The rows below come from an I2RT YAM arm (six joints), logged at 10 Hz.
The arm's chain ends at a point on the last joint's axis. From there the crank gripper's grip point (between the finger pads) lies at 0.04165 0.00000 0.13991 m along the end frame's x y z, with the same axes.
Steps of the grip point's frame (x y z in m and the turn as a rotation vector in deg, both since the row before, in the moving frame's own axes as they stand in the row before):
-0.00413, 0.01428, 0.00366, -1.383, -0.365, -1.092
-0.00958, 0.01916, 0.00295, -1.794, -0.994, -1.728
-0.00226, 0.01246, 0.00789, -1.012, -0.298, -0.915
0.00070, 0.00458, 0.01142, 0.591, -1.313, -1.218
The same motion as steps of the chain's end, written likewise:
-0.00326, 0.01169, 0.00343, -1.383, -0.365, -1.092
-0.00719, 0.01599, 0.00230, -1.794, -0.994, -1.728
-0.00155, 0.01065, 0.00769, -1.012, -0.298, -0.915
0.00394, 0.00688, 0.01051, 0.591, -1.313, -1.218

